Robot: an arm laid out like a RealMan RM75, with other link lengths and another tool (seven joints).
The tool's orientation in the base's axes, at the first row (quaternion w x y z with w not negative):
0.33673, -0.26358, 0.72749, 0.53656
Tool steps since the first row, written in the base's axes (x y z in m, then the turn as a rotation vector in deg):
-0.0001, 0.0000, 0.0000, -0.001, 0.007, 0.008
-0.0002, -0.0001, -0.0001, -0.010, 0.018, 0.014
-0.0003, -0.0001, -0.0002, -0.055, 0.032, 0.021
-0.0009, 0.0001, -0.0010, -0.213, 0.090, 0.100
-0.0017, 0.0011, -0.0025, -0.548, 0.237, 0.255
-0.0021, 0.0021, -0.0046, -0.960, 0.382, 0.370
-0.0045, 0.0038, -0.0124, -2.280, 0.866, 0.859
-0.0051, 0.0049, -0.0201, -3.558, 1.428, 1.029
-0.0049, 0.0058, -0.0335, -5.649, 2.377, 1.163
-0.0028, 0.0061, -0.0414, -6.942, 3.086, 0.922
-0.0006, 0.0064, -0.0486, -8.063, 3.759, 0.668
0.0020, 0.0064, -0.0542, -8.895, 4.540, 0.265
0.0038, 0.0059, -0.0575, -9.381, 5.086, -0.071
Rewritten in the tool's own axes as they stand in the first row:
0.0001, 0.0001, 0.0000, -0.006, 0.008, 0.005
0.0002, 0.0001, -0.0001, -0.005, 0.021, 0.012
0.0003, 0.0001, -0.0001, 0.018, 0.063, 0.015
0.0013, 0.0001, 0.0001, 0.056, 0.245, 0.022
0.0030, 0.0001, 0.0012, 0.145, 0.630, 0.063
0.0048, -0.0006, 0.0025, 0.315, 1.047, 0.094
0.0124, -0.0030, 0.0052, 0.763, 2.463, 0.188
0.0187, -0.0069, 0.0076, 1.430, 3.678, 0.428
0.0289, -0.0149, 0.0112, 2.632, 5.587, 0.878
0.0336, -0.0211, 0.0134, 3.622, 6.607, 1.337
0.0378, -0.0270, 0.0156, 4.515, 7.481, 1.800
0.0405, -0.0324, 0.0172, 5.337, 8.080, 2.456
0.0419, -0.0358, 0.0178, 5.892, 8.395, 2.945

